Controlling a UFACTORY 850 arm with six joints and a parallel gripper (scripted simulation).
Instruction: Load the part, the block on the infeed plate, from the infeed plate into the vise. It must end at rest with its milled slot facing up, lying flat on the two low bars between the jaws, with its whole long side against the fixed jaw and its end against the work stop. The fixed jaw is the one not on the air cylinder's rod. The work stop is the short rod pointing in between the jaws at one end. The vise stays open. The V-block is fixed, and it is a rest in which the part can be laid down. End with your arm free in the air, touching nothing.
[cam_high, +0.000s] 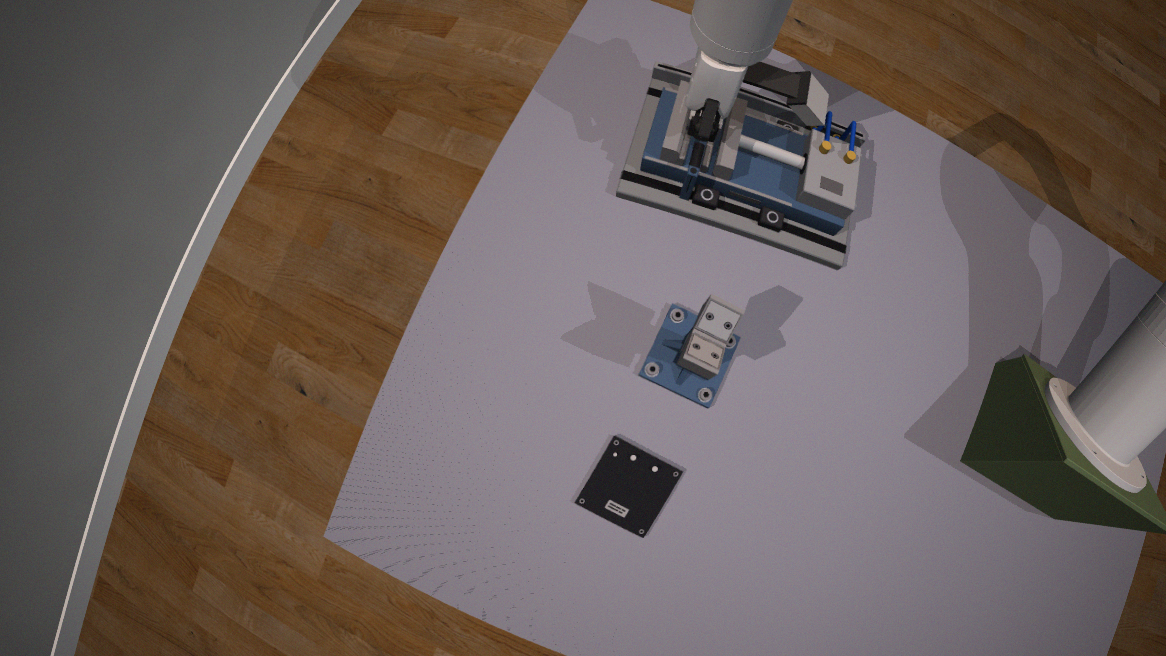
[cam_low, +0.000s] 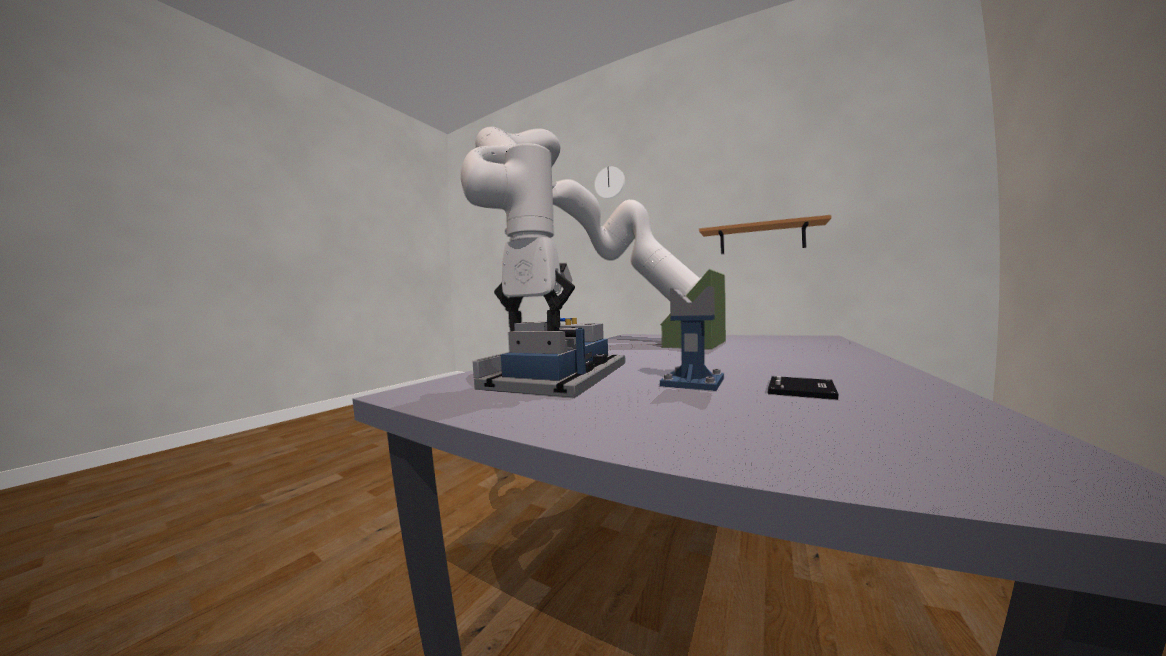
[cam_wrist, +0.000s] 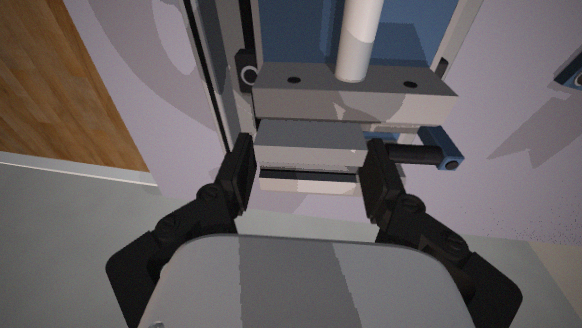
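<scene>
Right now my hand is right at the part. The rest, counted from my hand: moving jaw 40 mm behind, 20 mm to the left, 30 mm below; then work stop 70 mm to the left, 20 mm below; then fixed jaw 30 mm ahead, 20 mm to the left, 30 mm below.
</scene>
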